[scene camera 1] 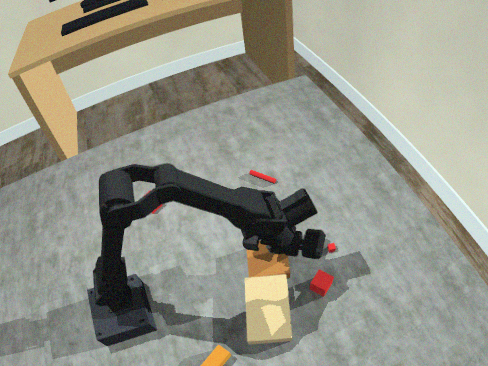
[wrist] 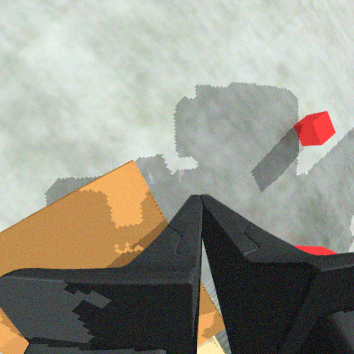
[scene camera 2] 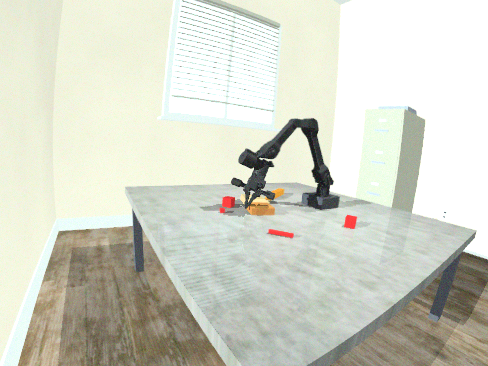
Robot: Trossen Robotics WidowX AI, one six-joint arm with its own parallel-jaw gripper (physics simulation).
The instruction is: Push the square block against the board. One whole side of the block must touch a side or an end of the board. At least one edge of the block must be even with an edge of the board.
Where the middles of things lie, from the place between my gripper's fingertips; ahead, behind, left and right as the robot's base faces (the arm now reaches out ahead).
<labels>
My hand is 70 mm past the square block (scene camera 1: pixel 260 263).
</labels>
